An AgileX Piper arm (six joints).
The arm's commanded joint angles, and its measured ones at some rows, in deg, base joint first. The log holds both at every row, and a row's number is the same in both.
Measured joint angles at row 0:
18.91 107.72 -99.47 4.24 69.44 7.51
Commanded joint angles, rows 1 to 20:
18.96 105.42 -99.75 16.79 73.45 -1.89
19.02 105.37 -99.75 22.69 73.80 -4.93
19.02 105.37 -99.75 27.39 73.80 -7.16
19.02 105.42 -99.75 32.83 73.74 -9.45
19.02 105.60 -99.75 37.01 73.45 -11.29
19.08 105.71 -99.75 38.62 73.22 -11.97
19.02 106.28 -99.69 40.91 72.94 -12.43
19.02 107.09 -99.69 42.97 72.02 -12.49
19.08 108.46 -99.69 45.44 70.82 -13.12
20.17 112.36 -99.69 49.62 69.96 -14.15
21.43 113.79 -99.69 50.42 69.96 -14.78
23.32 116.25 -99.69 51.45 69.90 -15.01
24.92 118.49 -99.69 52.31 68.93 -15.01
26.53 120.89 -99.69 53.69 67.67 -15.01
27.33 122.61 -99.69 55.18 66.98 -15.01
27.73 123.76 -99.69 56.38 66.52 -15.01
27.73 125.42 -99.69 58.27 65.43 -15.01
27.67 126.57 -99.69 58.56 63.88 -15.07
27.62 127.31 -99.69 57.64 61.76 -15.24
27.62 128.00 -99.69 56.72 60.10 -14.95
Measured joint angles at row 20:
27.79 127.20 -99.47 57.18 62.40 -14.04
